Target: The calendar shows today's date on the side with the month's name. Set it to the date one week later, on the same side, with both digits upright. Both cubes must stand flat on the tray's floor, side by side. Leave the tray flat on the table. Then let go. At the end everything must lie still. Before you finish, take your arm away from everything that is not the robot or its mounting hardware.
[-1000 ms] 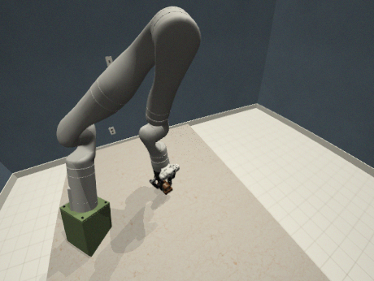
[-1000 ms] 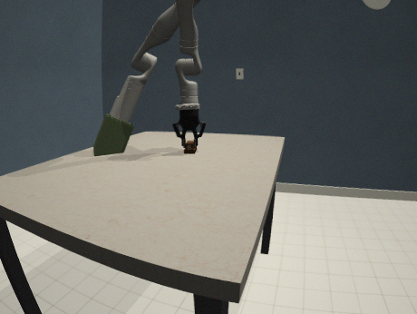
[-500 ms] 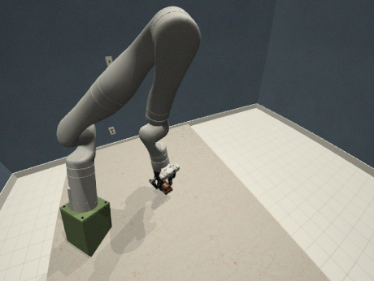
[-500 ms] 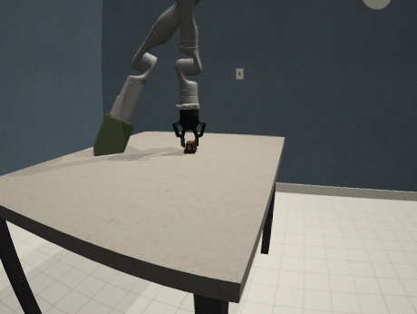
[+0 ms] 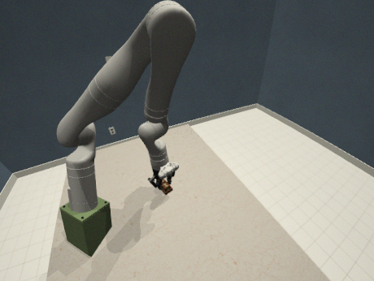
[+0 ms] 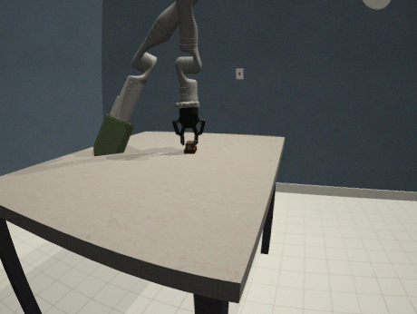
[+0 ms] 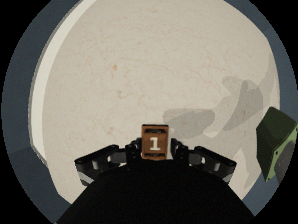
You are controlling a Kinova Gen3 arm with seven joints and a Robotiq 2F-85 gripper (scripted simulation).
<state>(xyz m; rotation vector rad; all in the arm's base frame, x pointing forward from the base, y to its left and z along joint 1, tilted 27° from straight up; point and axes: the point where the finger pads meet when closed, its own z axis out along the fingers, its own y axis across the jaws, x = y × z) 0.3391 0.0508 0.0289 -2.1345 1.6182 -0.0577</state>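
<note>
Now: the brown digit cube 20 mm below my hand. Also, from my hand: brown calendar tray: 10 mm to the left, 40 mm below.
</note>
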